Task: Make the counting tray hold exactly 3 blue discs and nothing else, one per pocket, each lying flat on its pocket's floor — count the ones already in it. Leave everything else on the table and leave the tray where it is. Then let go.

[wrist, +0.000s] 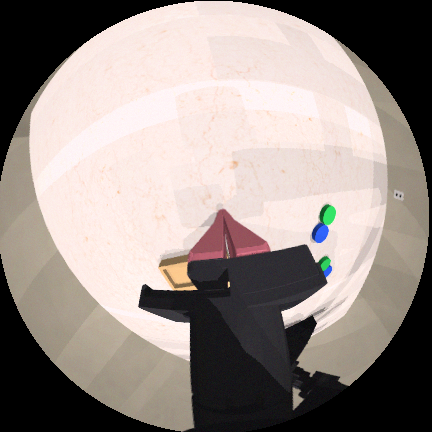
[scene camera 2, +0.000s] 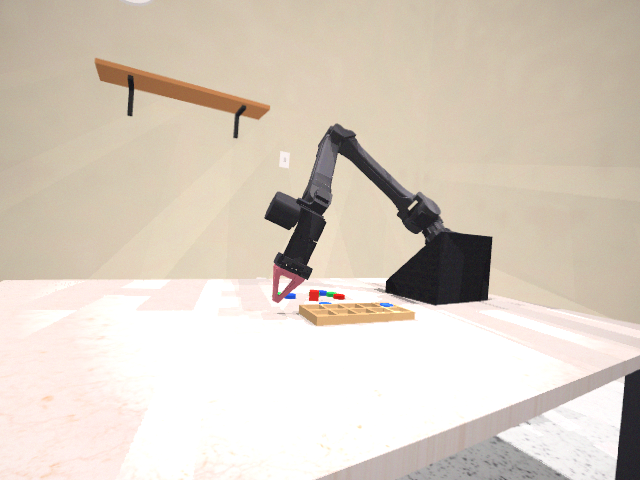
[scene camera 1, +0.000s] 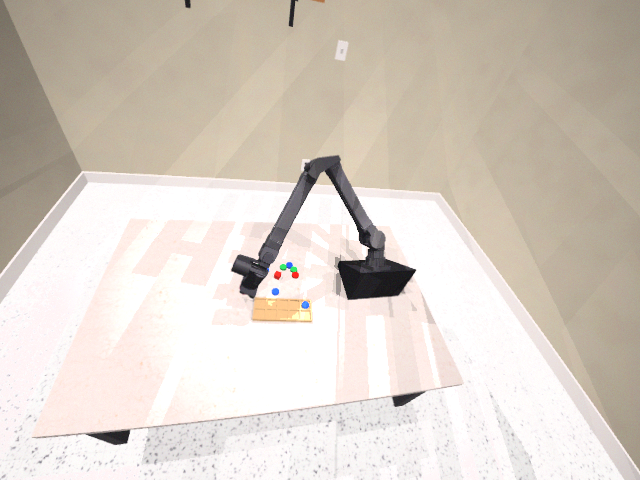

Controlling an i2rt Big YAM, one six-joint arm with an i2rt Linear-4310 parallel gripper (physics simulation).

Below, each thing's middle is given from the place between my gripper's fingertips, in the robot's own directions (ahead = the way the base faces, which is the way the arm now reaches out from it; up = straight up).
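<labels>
Wooden counting tray (scene camera 2: 345, 313): my hand 160 mm past it, 90 mm to the right of it, 10 mm above it.
</labels>
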